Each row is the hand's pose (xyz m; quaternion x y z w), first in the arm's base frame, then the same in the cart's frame.
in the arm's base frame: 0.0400 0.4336 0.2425 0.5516 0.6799 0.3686 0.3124
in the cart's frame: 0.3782 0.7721 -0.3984 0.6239 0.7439 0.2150 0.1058
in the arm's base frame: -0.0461 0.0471 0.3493 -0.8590 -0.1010 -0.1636 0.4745
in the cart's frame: 0.3696 0.3821 -0.2717 -0.8655 0.0209 0.0820 0.4937
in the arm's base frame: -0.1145 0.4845 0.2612 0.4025 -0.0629 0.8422 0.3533
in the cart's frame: 0.2552 0.8178 -0.3005 0.6201 0.0341 0.7055 0.3416
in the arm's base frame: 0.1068 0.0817 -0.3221 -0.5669 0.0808 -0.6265 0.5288
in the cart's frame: 0.1477 0.4274 -0.9229 -0.7124 0.2187 -0.4405 0.5006
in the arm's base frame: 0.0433 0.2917 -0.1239 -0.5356 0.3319 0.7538 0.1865
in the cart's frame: 0.1925 0.6335 -0.7158 -0.3136 0.3560 0.8764 0.0830
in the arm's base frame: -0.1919 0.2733 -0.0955 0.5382 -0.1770 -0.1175 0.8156
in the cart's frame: 0.0075 0.6073 -0.5691 0.4954 0.0601 -0.2492 0.8300
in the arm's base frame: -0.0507 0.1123 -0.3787 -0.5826 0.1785 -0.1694 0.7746
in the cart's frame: -0.0168 0.4534 -0.8881 -0.6026 0.3754 0.0079 0.7042
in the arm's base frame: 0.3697 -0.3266 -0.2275 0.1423 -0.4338 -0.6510 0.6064
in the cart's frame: 0.4305 0.0270 -0.9896 -0.0287 -0.2450 -0.6601 0.7095
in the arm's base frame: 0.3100 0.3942 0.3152 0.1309 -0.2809 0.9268 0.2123
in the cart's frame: 0.6472 0.7408 -0.4786 0.3837 -0.2186 0.8568 0.2663
